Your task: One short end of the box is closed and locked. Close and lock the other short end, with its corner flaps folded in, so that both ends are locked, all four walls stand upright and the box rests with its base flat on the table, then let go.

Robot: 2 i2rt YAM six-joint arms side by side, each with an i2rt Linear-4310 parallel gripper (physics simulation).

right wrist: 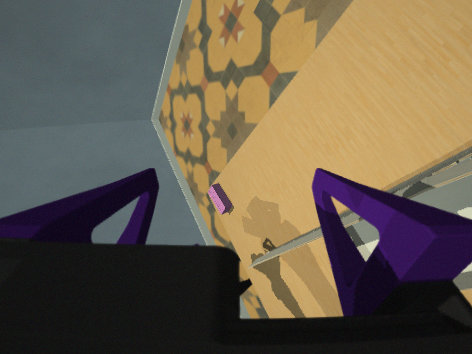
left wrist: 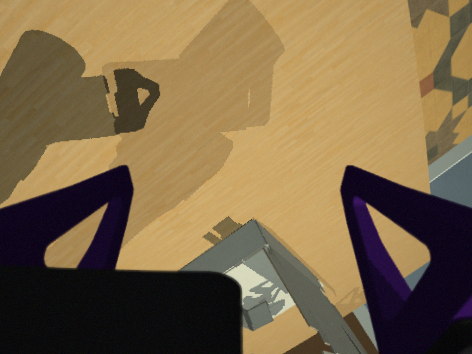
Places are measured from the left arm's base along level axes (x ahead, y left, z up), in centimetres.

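Pixels of known places: left gripper, between the fingertips: (left wrist: 236, 177); right gripper, between the fingertips: (right wrist: 235, 177).
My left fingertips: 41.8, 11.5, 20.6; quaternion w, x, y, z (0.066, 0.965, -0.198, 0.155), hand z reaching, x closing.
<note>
Behind a point stands the place of what it marks, as x, y, z.
The grey box (left wrist: 230, 249) @(34.9, -18.7, 2.7) (right wrist: 440, 195) @(39.6, -38.6, 0.2) shows in part in both views. In the left wrist view one corner shows at the bottom middle, with two walls upright and a small grey piece (left wrist: 259, 315) @(30.3, -47.1, 2.8) inside. In the right wrist view a long wall runs up to the right, and a thin grey flap (right wrist: 281, 250) @(42.2, -23.3, 24.1) sticks out at its lower left end. My left gripper (left wrist: 236, 177) @(41.8, 11.5, 20.6) is open and empty, above the table beside the box corner. My right gripper (right wrist: 235, 177) @(51.6, -38.7, 38.8) is open and empty, above the flap end. Whether either end is locked is hidden.
A small pink block (right wrist: 220, 199) @(57.4, 21.2, 3.3) lies near the edge of the wooden table (left wrist: 325, 110) @(56.3, -5.2, 0.0) (right wrist: 360, 100) @(60.8, -34.4, 0.0). A patterned floor (left wrist: 452, 55) (right wrist: 232, 65) shows beyond the table edge, with a grey-blue wall (right wrist: 75, 65) past it. Shadows of the arms fall on the table.
</note>
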